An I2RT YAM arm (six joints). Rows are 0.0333 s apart.
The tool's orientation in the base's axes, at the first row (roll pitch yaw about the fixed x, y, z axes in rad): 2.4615 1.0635 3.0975
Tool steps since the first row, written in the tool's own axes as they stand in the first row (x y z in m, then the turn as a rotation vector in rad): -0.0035 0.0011 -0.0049 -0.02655 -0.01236 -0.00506; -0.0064 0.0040 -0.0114 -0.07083 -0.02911 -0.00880; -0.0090 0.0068 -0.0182 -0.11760 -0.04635 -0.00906; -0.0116 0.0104 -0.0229 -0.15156 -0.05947 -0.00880; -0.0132 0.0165 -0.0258 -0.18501 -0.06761 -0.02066; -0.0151 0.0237 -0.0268 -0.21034 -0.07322 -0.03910; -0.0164 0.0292 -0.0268 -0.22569 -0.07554 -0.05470; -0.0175 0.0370 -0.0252 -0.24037 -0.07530 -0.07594; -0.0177 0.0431 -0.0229 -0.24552 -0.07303 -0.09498
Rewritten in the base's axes. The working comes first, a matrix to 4 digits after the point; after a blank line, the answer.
The tool's axes in the first row as the columns of a matrix, in the base's axes (used below as rounded here):
-0.4853 -0.5149 0.7067
0.0214 0.8010 0.5983
-0.8741 0.3055 -0.3777

-0.0023 -0.0021 0.0052 0.01567 -0.01350 0.02134; -0.0070 -0.0038 0.0111 0.04314 -0.03010 0.05634; -0.0120 -0.0056 0.0168 0.07453 -0.04506 0.09206; -0.0159 -0.0056 0.0220 0.09795 -0.05614 0.11763; -0.0203 -0.0025 0.0263 0.11000 -0.07048 0.14887; -0.0238 0.0026 0.0306 0.11215 -0.08654 0.17626; -0.0260 0.0070 0.0334 0.10977 -0.09806 0.19486; -0.0284 0.0142 0.0361 0.10176 -0.11089 0.21579; -0.0298 0.0204 0.0373 0.08963 -0.12058 0.22817
